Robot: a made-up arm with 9 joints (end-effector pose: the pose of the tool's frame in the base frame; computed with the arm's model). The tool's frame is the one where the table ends. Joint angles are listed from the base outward.
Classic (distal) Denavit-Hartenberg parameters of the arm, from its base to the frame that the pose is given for. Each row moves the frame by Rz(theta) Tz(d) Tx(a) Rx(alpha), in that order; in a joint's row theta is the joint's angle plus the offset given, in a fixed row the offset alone. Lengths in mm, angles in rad.
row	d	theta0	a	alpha
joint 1	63	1.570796	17	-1.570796
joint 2	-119	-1.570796	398	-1.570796
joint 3	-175	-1.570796	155	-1.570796
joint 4	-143	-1.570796	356	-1.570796
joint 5	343	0	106	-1.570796
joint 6	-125	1.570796	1	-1.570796
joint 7	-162	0	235	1.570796
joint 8	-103	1.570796	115	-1.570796
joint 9	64	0	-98	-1.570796
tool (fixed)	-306	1.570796	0	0
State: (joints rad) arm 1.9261 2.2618 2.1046 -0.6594 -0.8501 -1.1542 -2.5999 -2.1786 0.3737
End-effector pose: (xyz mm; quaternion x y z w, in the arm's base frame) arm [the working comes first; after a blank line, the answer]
Working (the frame after each row of the table, in the pose's form):
after joint 1: -15.9 -5.9 63.0 -0.1250 0.6960 -0.6960 0.1250
after joint 2: -344.9 -1.0 -190.6 -0.1663 0.9261 0.0598 0.3333
after joint 3: -573.3 -1.7 -140.8 -0.1569 0.5597 0.7657 0.2755
after joint 4: -240.7 -127.9 -284.4 -0.9761 0.0112 0.1379 0.1677
after joint 5: -259.0 62.3 -588.3 0.7803 0.3173 0.2375 0.4838
after joint 6: -343.0 138.3 -535.5 0.2862 -0.1296 0.3405 0.8862
after joint 7: -403.1 55.0 -801.8 0.5421 -0.3689 -0.7099 0.2572
after joint 8: -328.5 -3.3 -923.7 0.4205 0.3992 -0.6676 0.4671
after joint 9: -355.7 -27.5 -812.4 -0.0676 0.6246 -0.1804 0.7568

-652.5 10.1 -876.9 0.3938 0.4895 0.4076 0.6627
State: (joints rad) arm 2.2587 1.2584 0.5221 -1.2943 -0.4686 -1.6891 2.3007 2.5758 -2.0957
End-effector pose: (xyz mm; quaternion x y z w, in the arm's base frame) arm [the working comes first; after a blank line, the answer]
Working (the frame after each row of the table, in the pose's form):
after joint 1: -13.1 -10.8 63.0 -0.2384 0.6657 -0.6657 0.2384
after joint 2: -381.3 -159.3 185.3 0.3331 -0.9300 0.0525 0.1465
after joint 3: -311.3 -275.7 375.6 0.4249 -0.4316 -0.4711 0.6413
after joint 4: -260.9 57.7 192.5 0.6111 0.7506 -0.2395 0.0763
after joint 5: -390.5 -20.9 -132.9 0.2839 0.7938 0.4393 0.3102
after joint 6: -483.9 -85.4 -80.5 -0.0701 0.2751 0.8693 0.4046
after joint 7: -526.3 -367.6 -88.6 0.2871 -0.6367 -0.3874 0.6018
after joint 8: -427.4 -383.5 -206.1 0.5275 0.4659 -0.5438 0.4572
after joint 9: -354.3 -459.6 -256.6 -0.0725 -0.9598 -0.0156 0.2708

-195.9 -480.8 4.3 -0.7300 -0.6274 0.1805 0.2025
